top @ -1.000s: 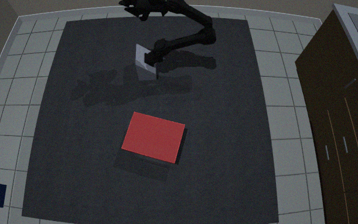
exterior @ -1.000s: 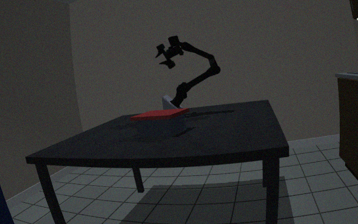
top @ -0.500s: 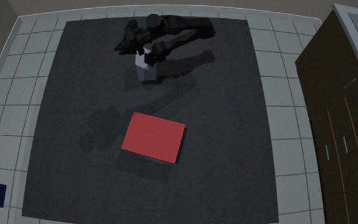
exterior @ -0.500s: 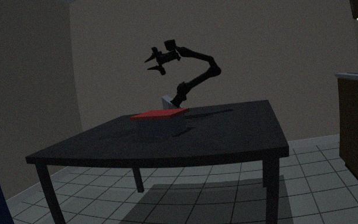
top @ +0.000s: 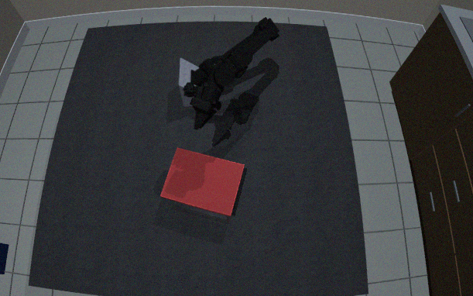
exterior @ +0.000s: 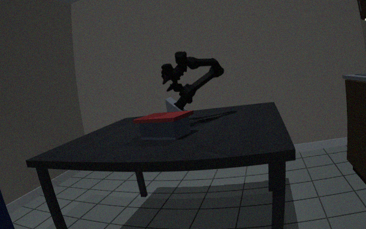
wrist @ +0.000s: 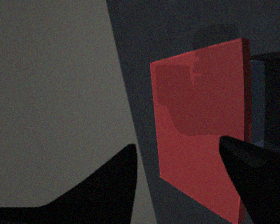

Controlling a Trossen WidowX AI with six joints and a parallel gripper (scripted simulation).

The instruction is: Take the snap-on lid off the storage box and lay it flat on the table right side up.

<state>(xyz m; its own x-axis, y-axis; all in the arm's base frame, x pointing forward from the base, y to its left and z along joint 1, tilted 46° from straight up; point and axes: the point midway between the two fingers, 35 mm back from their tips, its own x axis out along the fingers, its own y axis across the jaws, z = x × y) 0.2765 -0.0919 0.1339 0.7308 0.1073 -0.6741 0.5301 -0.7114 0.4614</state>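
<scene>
Right now the lid is 14 cm below my gripper tip and 13 cm ahead of it. Also, from my gripper tip: storage box: 18 cm below, 13 cm ahead.
</scene>
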